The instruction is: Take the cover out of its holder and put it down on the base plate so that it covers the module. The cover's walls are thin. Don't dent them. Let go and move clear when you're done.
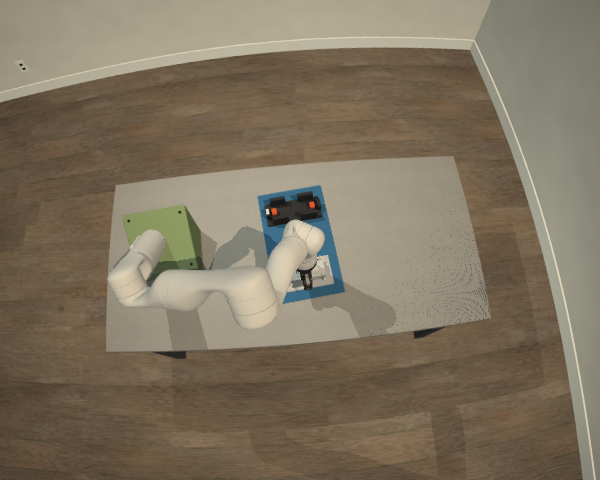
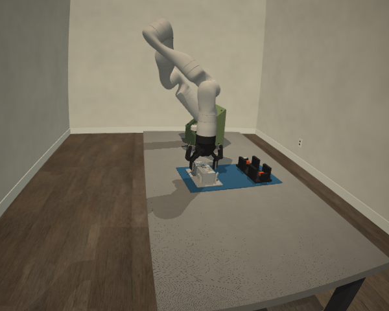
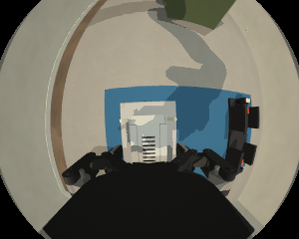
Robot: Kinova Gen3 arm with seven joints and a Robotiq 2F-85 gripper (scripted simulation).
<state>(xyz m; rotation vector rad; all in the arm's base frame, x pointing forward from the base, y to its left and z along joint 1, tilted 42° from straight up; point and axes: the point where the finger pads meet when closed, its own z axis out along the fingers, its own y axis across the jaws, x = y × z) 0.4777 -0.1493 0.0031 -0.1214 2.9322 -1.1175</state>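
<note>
Right now my hand is 10 mm short of the white cover and 10 mm above it.
</note>
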